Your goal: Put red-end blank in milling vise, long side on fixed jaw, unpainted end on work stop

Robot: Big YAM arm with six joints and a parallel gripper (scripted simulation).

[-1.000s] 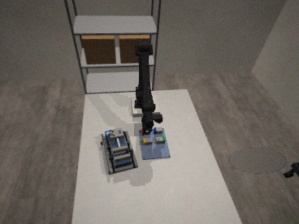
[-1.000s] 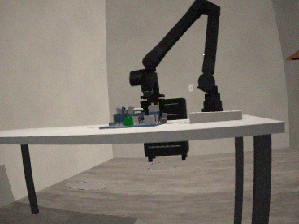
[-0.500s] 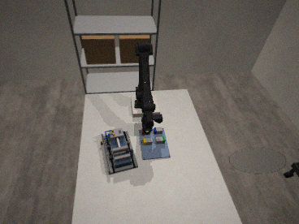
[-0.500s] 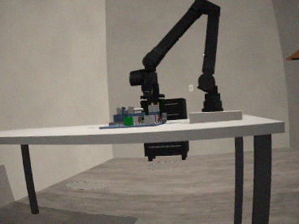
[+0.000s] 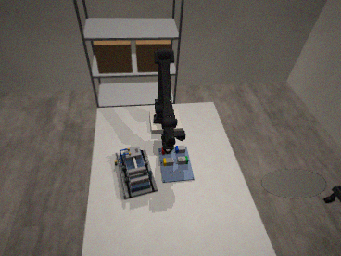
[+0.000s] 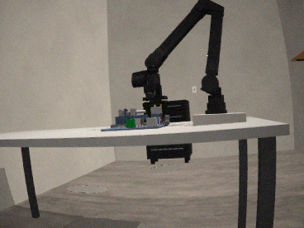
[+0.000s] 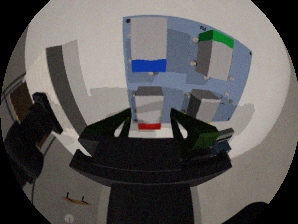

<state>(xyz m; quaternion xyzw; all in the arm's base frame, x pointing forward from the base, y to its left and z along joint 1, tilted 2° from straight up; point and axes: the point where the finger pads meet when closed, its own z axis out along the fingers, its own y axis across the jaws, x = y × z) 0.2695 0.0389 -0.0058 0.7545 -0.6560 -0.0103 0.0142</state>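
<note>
Right now my hand is 20 mm above the red-ended blank. From my hand the other things lie so: yellow-ended blank (90 mm ahead, 10 mm to the left, 20 mm below); blue-ended blank (10 mm behind, 90 mm to the left, 20 mm below); blue plate (80 mm ahead, 60 mm to the left, 40 mm below).
</note>
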